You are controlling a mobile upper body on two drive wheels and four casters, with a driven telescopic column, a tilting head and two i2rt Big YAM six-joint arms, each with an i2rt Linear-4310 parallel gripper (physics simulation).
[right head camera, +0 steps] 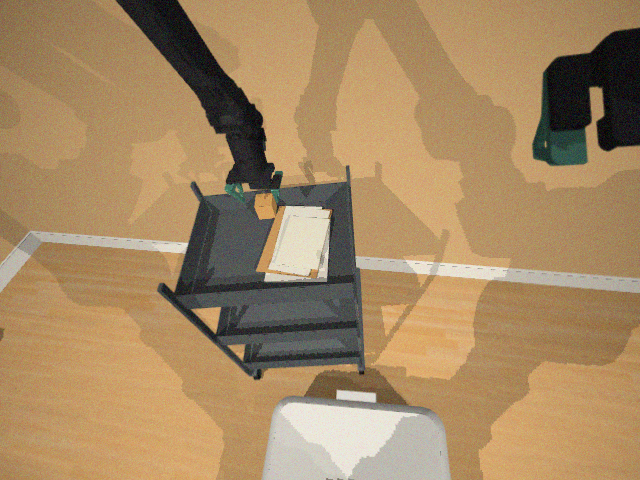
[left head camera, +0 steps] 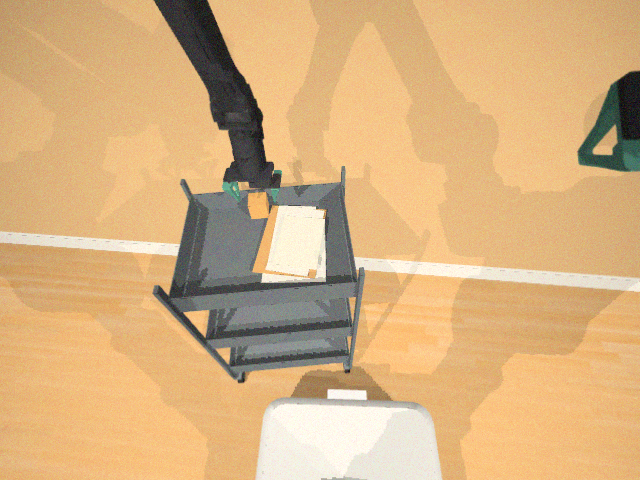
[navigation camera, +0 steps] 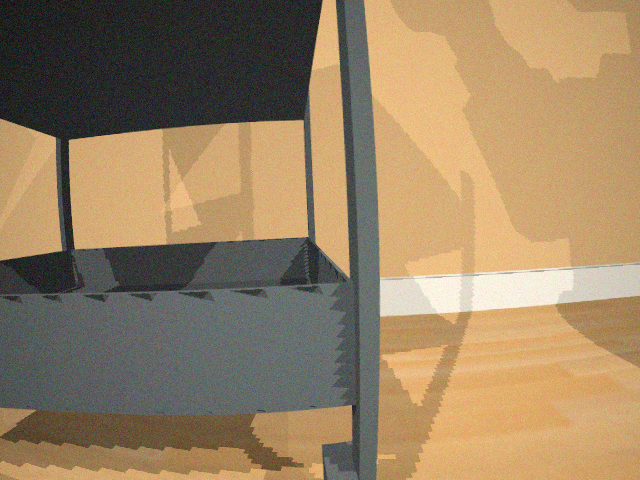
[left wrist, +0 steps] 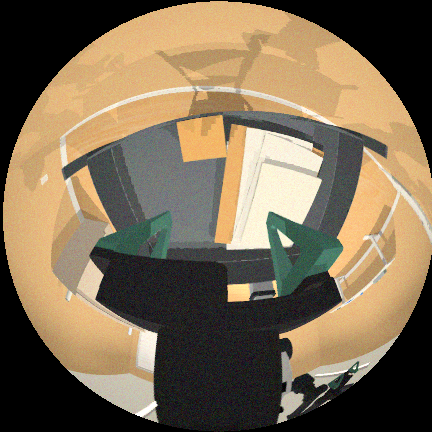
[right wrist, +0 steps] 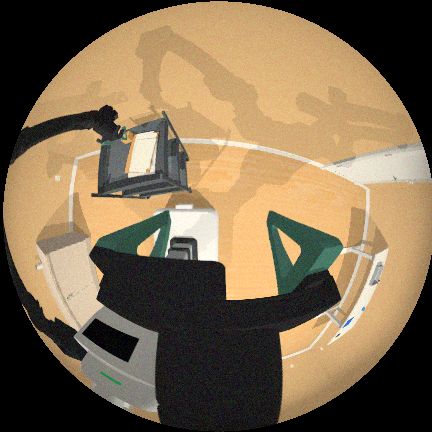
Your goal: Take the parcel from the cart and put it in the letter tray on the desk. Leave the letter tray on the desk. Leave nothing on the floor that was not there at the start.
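Places are measured from the left arm's base along level axes (x ahead, y left, z up), in metres.
Pixels of known places: left gripper, fingertip midpoint: (right head camera: 260, 201) (left head camera: 257, 200) (left wrist: 218, 216) (right wrist: 119, 140); right gripper, fingertip midpoint: (right head camera: 598, 147) (left head camera: 635, 155) (right wrist: 218, 215).
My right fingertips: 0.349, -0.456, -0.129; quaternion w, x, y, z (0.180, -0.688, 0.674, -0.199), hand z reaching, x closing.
For each thing: its top centre in the pictures, then the offset to it from my right fingertips, as dx, dy, dz.
- small orange-brown box, middle of its top: (left wrist: 201, 138) (left head camera: 257, 198) (right head camera: 263, 199) (right wrist: 124, 135) +0.391, +0.495, -0.467
- brown envelope, middle of its top: (left wrist: 267, 200) (left head camera: 291, 238) (right head camera: 296, 238) (right wrist: 140, 151) +0.287, +0.391, -0.513
The parcel, a small orange-brown box (left head camera: 257, 205) (right head camera: 265, 206) (left wrist: 202, 139), sits in the top tray of the grey cart (left head camera: 268, 295) (right head camera: 268, 293) (right wrist: 114, 160) (navigation camera: 180, 351), near its far edge. My left gripper (left head camera: 255, 196) (right head camera: 259, 197) (left wrist: 218, 216) is open and empty at the cart's far edge, close to the parcel. In the left wrist view the parcel lies beyond the fingertips, slightly left of the middle between them. My right gripper (right wrist: 218, 215) is open and empty, well away to the right of the cart. I cannot make out the letter tray or the desk.
White papers (left head camera: 299, 240) (right head camera: 302, 240) (left wrist: 282, 195) and a brown envelope (left head camera: 264, 248) lie beside the parcel. The cart's raised posts (left head camera: 343, 175) (right head camera: 348, 175) stand at its corners. My white base (left head camera: 346, 439) (right head camera: 356, 439) is close to the cart. A beige cabinet (right wrist: 72, 280) stands at the left.
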